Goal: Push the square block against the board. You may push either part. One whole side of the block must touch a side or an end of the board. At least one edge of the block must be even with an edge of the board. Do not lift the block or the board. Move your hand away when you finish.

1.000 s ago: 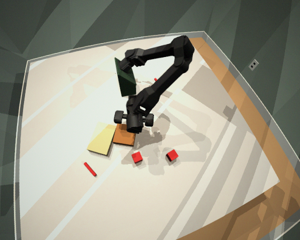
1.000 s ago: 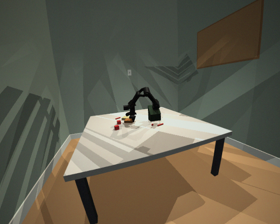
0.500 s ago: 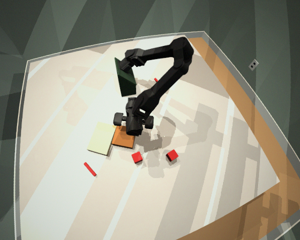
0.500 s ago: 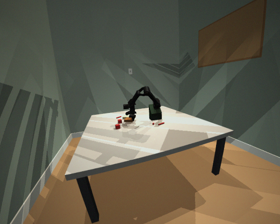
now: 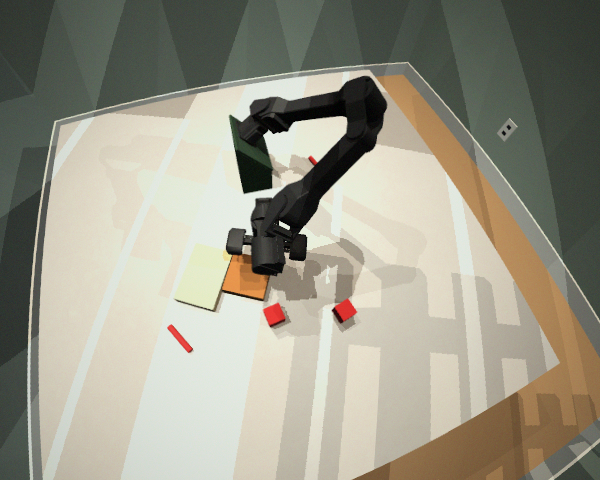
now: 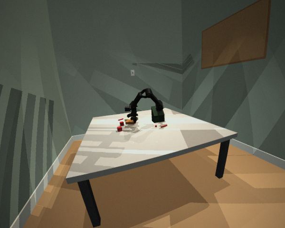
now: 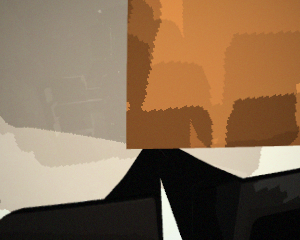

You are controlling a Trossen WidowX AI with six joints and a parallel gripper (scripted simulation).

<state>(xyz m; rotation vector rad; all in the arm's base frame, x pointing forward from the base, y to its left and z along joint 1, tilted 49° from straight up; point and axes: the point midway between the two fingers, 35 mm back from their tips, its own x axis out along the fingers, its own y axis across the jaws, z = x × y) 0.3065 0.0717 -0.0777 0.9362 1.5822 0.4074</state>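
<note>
Right now the orange square block is 40 mm ahead of my gripper tip, 60 mm to the right of it and 10 mm above it. From my gripper tip the other things lie so: small red bit (190 mm behind, 190 mm to the left); pale yellow board (10 mm ahead, 170 mm to the right, 10 mm above).
</note>
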